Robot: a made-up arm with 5 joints. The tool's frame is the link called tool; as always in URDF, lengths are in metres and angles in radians. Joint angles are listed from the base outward.
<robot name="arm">
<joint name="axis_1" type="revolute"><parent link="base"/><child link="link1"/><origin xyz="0.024 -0.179 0.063" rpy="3.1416 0 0"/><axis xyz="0 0 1"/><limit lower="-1.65" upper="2.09"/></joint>
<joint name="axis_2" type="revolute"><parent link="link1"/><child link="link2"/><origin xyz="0.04 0.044 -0.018" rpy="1.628 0.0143 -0.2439"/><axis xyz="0 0 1"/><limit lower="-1.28" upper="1.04"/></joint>
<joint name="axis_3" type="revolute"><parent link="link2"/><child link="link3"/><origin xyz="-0.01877 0.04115 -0.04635" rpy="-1.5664 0 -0.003"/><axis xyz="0 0 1"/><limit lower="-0.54" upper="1.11"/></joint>
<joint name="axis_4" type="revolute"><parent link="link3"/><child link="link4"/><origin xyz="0.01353 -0.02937 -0.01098" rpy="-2.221 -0.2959 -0.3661"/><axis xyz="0 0 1"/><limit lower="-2.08" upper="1.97"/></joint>
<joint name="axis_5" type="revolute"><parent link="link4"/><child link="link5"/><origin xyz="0.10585 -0.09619 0.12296" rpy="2.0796 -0.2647 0.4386"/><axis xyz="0 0 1"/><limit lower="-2.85" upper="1.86"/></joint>
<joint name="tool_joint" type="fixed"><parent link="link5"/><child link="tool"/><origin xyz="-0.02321 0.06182 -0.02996" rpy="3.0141 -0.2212 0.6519"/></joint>
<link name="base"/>
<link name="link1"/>
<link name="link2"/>
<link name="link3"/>
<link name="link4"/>
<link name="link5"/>
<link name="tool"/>
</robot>
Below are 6 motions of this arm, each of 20 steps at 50 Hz.
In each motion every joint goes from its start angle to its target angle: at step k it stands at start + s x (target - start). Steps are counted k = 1, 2, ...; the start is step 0. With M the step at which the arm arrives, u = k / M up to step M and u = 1 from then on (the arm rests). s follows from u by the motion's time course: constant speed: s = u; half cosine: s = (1 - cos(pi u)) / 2; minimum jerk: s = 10 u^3 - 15 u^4 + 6 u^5.
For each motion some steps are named. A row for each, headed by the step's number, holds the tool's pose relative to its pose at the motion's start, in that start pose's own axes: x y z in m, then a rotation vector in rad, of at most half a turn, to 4 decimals.
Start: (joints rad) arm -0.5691 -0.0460 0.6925 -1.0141 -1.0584
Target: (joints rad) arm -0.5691 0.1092 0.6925 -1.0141 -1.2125
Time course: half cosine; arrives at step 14
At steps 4, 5, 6, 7, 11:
4: -0.0004 -0.0003 0.0009 -0.0165 0.0238 0.0263
5: -0.0006 -0.0004 0.0013 -0.0245 0.0358 0.0397
6: -0.0008 -0.0005 0.0018 -0.0332 0.0494 0.0546
7: -0.0010 -0.0006 0.0022 -0.0421 0.0637 0.0704
11: -0.0018 -0.0008 0.0038 -0.0712 0.1150 0.1263

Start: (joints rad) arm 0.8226 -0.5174 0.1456 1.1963 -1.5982
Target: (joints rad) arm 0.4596 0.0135 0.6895 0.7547 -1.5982
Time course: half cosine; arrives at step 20
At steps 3, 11, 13, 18, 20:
3: -0.0093 0.0046 -0.0073 0.0350 0.0281 -0.0317
11: -0.0839 0.0705 -0.0644 0.4208 0.3067 -0.2615
13: -0.1001 0.0932 -0.0744 0.5407 0.3905 -0.2994
18: -0.1227 0.1307 -0.0838 0.7431 0.5374 -0.3336
20: -0.1247 0.1342 -0.0842 0.7629 0.5524 -0.3349

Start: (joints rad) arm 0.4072 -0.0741 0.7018 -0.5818 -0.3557
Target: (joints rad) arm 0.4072 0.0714 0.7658 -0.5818 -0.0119
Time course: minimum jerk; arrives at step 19
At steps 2, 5, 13, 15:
2: -0.0003 -0.0002 -0.0001 -0.0002 0.0016 -0.0039
5: -0.0042 -0.0023 -0.0010 -0.0021 0.0184 -0.0465
13: -0.0301 -0.0134 -0.0038 -0.0257 0.1145 -0.3259
15: -0.0346 -0.0147 -0.0038 -0.0314 0.1286 -0.3740

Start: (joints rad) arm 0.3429 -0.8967 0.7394 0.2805 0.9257
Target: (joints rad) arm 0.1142 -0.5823 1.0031 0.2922 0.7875
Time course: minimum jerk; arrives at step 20
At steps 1, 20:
1: 0.0000 0.0000 0.0000 -0.0004 0.0001 -0.0001
20: 0.0060 -0.0282 -0.0261 -0.3564 0.0339 -0.0206

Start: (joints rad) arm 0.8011 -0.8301 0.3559 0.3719 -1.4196
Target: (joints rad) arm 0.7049 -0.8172 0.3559 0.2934 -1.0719
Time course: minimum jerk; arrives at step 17
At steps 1, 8, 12, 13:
1: 0.0000 0.0000 -0.0001 0.0003 0.0001 -0.0006
8: -0.0064 0.0027 -0.0153 0.0788 0.0200 -0.1470
12: -0.0119 0.0069 -0.0287 0.1492 0.0442 -0.2768
13: -0.0128 0.0078 -0.0309 0.1609 0.0488 -0.2983

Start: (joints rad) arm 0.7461 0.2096 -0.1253 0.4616 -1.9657
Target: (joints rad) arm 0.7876 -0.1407 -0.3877 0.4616 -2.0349
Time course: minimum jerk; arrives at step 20
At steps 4, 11, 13, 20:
4: 0.0029 -0.0027 0.0033 -0.0207 -0.0015 0.0176
11: 0.0318 -0.0225 0.0357 -0.2047 -0.0006 0.1908
13: 0.0419 -0.0267 0.0464 -0.2604 0.0052 0.2500
20: 0.0563 -0.0305 0.0608 -0.3336 0.0175 0.3337

